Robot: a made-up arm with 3 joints. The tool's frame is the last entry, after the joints. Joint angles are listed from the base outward. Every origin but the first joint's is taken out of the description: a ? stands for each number. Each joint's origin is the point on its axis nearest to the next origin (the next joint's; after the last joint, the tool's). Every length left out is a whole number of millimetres.
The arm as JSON. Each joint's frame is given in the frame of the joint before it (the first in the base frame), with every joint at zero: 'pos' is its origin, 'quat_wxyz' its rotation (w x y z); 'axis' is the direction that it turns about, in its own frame. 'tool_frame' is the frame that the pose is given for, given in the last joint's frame.
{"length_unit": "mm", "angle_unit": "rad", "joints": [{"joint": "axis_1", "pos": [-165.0, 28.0, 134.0], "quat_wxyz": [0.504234, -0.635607, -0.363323, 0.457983], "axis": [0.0, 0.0, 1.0]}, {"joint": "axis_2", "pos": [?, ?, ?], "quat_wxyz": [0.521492, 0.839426, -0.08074, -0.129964], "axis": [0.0, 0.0, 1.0]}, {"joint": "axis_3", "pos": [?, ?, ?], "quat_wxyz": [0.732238, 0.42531, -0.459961, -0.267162], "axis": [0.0, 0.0, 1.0]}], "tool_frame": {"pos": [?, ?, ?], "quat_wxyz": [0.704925, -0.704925, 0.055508, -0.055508]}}
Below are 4 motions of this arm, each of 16 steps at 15 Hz.
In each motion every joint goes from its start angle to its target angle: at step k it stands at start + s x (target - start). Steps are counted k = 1, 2, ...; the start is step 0. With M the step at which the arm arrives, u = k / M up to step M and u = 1 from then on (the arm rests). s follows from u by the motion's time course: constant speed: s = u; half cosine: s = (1 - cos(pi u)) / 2; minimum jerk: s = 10 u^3 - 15 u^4 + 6 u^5.
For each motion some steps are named. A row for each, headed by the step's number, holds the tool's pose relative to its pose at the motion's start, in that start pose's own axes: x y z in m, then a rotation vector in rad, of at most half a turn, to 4 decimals.
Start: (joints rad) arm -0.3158 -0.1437 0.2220
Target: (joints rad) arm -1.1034 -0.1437 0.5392
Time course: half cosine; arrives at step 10
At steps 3, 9, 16:
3: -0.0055 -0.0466 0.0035 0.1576 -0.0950 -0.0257
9: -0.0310 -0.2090 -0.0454 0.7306 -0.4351 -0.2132
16: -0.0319 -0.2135 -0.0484 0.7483 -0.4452 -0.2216

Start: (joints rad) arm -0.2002 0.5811 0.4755
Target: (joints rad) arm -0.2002 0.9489 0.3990
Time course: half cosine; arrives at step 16
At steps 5, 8, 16:
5: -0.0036 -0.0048 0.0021 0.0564 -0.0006 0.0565
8: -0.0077 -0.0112 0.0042 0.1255 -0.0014 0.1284
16: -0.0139 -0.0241 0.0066 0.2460 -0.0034 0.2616

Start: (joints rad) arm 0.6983 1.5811 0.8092
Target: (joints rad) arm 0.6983 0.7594 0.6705
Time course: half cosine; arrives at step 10
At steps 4, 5, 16:
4: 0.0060 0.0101 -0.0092 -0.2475 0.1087 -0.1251
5: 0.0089 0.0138 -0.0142 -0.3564 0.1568 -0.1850
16: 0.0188 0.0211 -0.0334 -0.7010 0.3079 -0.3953

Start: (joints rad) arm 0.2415 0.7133 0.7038
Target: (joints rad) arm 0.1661 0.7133 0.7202
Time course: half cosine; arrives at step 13
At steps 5, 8, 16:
5: -0.0026 -0.0036 0.0048 0.0118 -0.0252 -0.0076
8: -0.0056 -0.0075 0.0101 0.0247 -0.0528 -0.0160
16: -0.0084 -0.0112 0.0147 0.0365 -0.0780 -0.0237

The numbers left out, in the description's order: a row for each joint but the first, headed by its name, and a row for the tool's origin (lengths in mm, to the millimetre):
axis_2: -38.0 -297.0 0.0
axis_3: 25.0 74.0 0.0
tool: -41.0 -31.0 0.0

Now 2 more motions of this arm.
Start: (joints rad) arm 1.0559 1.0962 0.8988
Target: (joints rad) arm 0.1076 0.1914 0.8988
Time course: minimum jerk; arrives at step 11
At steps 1, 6, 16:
1: -0.0003 -0.0001 0.0014 -0.0037 -0.0046 -0.0027
6: -0.0537 -0.0230 0.1124 -0.2670 -0.3723 -0.3519
16: -0.1191 -0.0534 0.1693 -0.3581 -0.5581 -0.7092

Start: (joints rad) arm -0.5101 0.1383 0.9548
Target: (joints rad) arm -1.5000 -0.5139 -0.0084
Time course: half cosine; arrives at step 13
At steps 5, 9, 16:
5: -0.0197 -0.0730 0.0416 0.0415 0.2461 -0.2899
9: -0.0692 -0.1753 0.0765 0.3017 0.6677 -0.6666
16: -0.0988 -0.2223 0.0810 0.5034 0.8821 -0.7996

